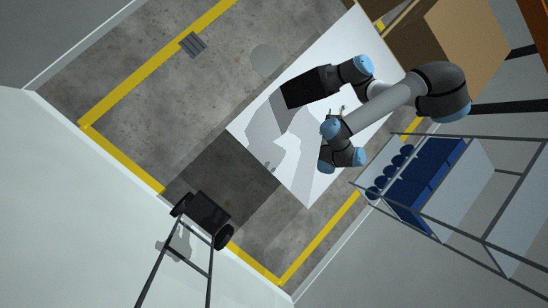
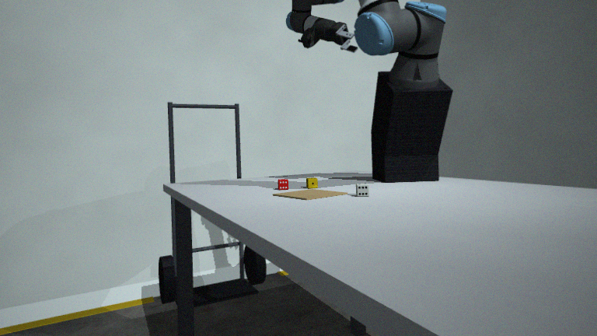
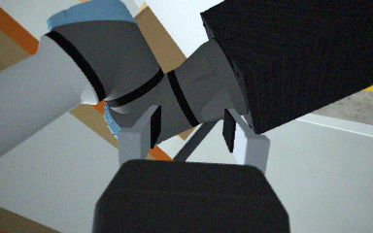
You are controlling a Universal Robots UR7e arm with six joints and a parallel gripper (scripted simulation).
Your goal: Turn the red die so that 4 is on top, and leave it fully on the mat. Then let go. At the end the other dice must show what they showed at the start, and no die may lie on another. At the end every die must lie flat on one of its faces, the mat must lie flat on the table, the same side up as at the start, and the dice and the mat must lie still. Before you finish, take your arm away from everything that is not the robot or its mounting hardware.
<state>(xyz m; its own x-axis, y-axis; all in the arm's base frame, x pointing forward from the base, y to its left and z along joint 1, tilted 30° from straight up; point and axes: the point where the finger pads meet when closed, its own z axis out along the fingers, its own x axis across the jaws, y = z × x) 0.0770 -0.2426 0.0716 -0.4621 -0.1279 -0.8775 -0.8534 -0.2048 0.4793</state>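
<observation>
Right now my hand is 30 cm short of the red die, 7 cm to the right of it and 47 cm above it. The rest, counted from my hand: yellow die: 21 cm ahead, 9 cm to the left, 47 cm below; white die: 20 cm ahead, 34 cm to the left, 47 cm below; tan mat: 29 cm ahead, 23 cm to the left, 48 cm below.
</observation>
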